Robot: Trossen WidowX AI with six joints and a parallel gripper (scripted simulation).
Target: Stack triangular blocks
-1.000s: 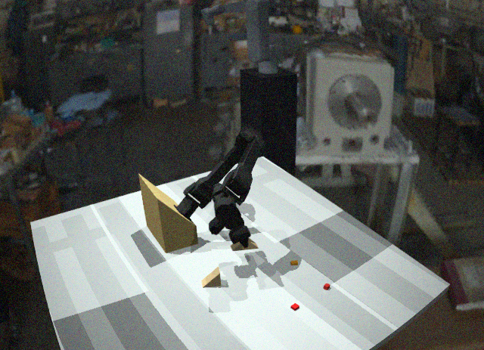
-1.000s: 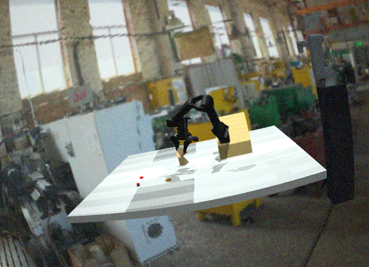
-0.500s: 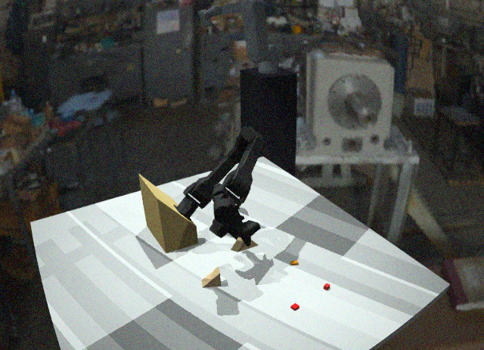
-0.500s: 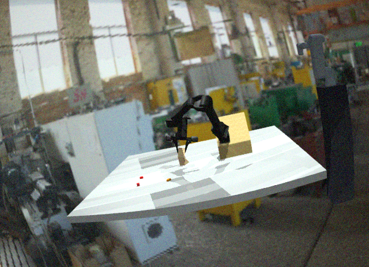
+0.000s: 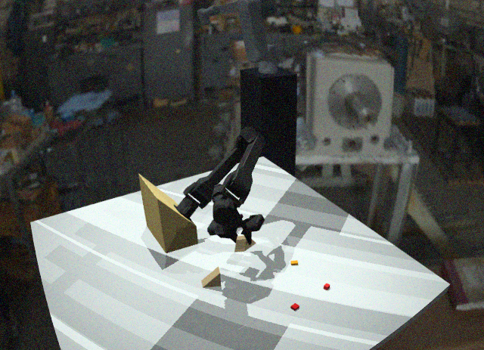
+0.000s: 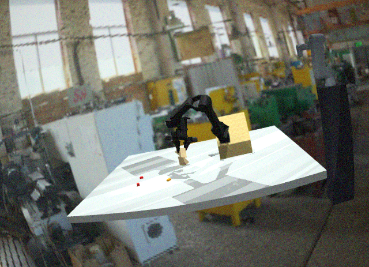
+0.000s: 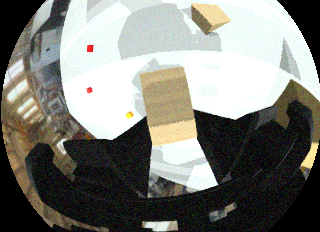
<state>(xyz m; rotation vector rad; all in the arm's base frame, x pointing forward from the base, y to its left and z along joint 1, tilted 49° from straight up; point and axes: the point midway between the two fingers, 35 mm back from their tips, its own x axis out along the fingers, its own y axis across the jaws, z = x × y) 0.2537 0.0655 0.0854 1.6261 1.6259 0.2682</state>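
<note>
Now: gripper tip 10 mm below the small tan triangular block. Also, from my gripper tip: small orange piece: 160 mm to the left, 100 mm below, 70 mm ahead.
</note>
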